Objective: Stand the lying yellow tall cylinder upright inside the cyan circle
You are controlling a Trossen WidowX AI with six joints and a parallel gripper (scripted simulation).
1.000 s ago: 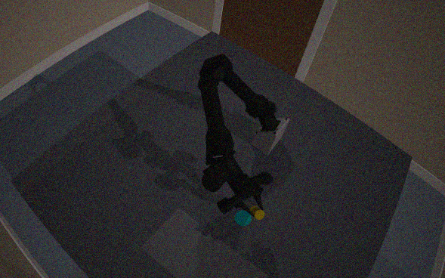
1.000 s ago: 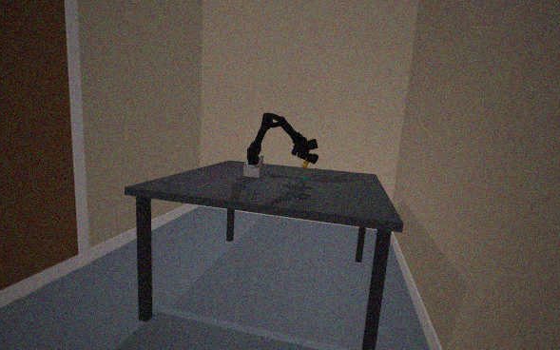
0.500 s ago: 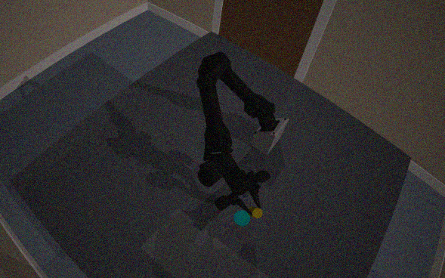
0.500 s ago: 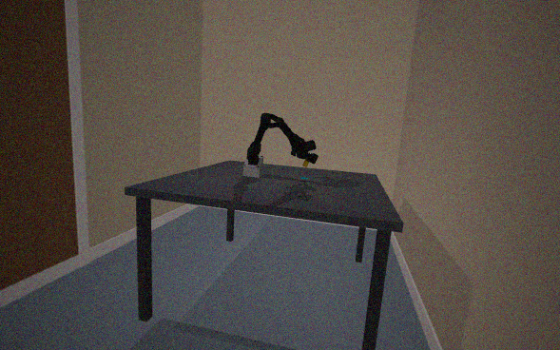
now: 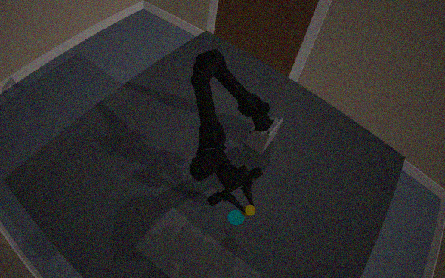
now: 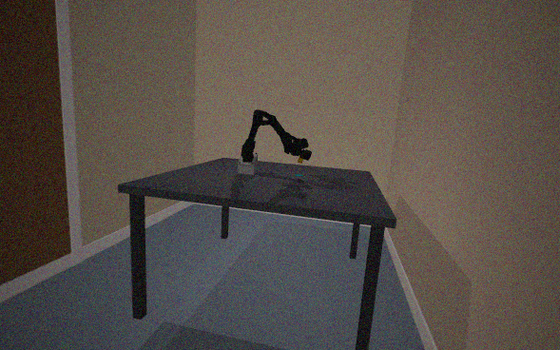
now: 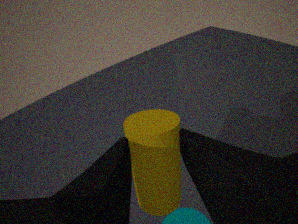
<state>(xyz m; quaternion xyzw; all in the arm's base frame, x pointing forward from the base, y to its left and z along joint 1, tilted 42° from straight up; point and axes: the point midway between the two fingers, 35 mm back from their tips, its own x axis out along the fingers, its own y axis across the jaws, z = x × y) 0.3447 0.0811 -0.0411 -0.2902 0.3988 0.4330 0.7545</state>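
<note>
The cyan circle is 140 mm below my gripper tip, 20 mm to the right of it and 10 mm behind it. Round my gripper tip: yellow tall cylinder (20 mm below).
</note>
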